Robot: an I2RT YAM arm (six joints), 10 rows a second.
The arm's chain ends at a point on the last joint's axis. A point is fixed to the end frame.
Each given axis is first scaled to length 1.
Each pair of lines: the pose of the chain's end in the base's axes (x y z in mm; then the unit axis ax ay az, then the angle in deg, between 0 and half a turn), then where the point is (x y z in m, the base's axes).
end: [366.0, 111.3, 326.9, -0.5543, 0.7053, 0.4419, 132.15]
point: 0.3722 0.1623 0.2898
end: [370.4, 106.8, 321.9, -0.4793, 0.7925, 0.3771, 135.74]
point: 0.3816 0.1512 0.2781
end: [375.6, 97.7, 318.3, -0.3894, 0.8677, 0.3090, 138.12]
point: 0.3916 0.1344 0.2692
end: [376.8, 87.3, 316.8, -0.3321, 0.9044, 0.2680, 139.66]
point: 0.3947 0.1191 0.2650
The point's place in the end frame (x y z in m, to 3 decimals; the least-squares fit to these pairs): 0.017 -0.002 0.061
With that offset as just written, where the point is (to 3 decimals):
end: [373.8, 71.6, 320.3, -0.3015, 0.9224, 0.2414, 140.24]
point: 0.393 0.100 0.267
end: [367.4, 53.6, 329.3, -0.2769, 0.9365, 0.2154, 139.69]
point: 0.388 0.079 0.275
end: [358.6, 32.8, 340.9, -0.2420, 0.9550, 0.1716, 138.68]
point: 0.383 0.053 0.286
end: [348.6, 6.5, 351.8, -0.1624, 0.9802, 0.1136, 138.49]
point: 0.375 0.020 0.296
